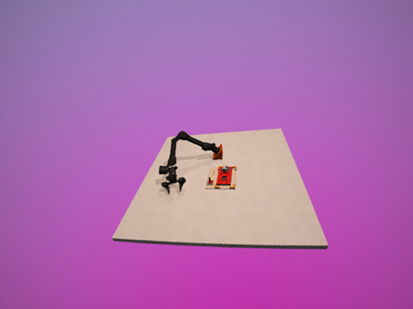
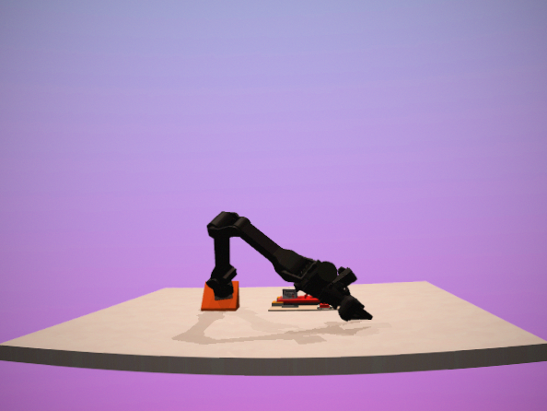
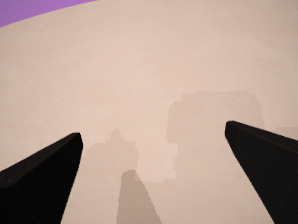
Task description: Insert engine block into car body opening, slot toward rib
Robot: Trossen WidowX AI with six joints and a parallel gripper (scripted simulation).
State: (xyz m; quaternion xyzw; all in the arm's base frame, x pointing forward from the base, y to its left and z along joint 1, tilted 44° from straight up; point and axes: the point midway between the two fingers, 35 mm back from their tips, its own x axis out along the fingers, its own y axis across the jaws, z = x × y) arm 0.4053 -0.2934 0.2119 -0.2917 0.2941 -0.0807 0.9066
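Right now my gripper tip is 41 cm to the right of the grey engine block, 20 cm past it and 2 cm below it.
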